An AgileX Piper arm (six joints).
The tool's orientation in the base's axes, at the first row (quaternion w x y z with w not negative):
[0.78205, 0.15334, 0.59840, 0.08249]
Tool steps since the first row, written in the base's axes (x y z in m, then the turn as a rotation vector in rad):
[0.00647, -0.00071, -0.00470, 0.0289, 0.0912, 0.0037]
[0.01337, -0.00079, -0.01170, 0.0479, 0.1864, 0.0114]
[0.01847, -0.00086, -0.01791, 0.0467, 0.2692, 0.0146]
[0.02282, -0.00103, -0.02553, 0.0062, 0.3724, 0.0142]
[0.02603, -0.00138, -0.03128, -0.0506, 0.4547, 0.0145]
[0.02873, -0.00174, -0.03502, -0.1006, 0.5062, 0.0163]
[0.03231, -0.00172, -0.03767, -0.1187, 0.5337, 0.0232]
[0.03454, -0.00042, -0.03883, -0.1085, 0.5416, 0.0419]
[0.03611, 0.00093, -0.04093, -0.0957, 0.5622, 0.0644]
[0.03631, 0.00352, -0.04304, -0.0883, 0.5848, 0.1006]
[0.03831, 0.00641, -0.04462, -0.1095, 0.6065, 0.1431]
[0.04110, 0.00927, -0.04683, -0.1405, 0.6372, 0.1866]
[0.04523, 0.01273, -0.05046, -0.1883, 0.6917, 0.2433]
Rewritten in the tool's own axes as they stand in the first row. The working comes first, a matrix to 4 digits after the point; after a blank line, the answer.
The tool's axes in the first row as the columns of a matrix, in the base's axes (used below as rounded here):
[0.2702, 0.0545, 0.9613]
[0.3125, 0.9394, -0.1411]
[-0.9107, 0.3386, 0.2368]

[0.00581, -0.00191, 0.00521, 0.0329, 0.0885, 0.0158]
[0.01402, -0.00398, 0.01019, 0.0608, 0.1816, 0.0224]
[0.02103, -0.00587, 0.01364, 0.0834, 0.2604, 0.0104]
[0.02909, -0.00837, 0.01604, 0.1051, 0.3550, -0.0432]
[0.03509, -0.01047, 0.01781, 0.1152, 0.4293, -0.1094]
[0.03911, -0.01193, 0.01957, 0.1162, 0.4756, -0.1643]
[0.04250, -0.01261, 0.02238, 0.1136, 0.5027, -0.1839]
[0.04456, -0.01166, 0.02407, 0.1018, 0.5171, -0.1708]
[0.04732, -0.01102, 0.02489, 0.0912, 0.5447, -0.1561]
[0.05011, -0.00929, 0.02422, 0.0673, 0.5786, -0.1436]
[0.05299, -0.00700, 0.02536, 0.0296, 0.6122, -0.1570]
[0.05665, -0.00491, 0.02711, -0.0088, 0.6541, -0.1808]
[0.06215, -0.00266, 0.02973, -0.0563, 0.7219, -0.2210]

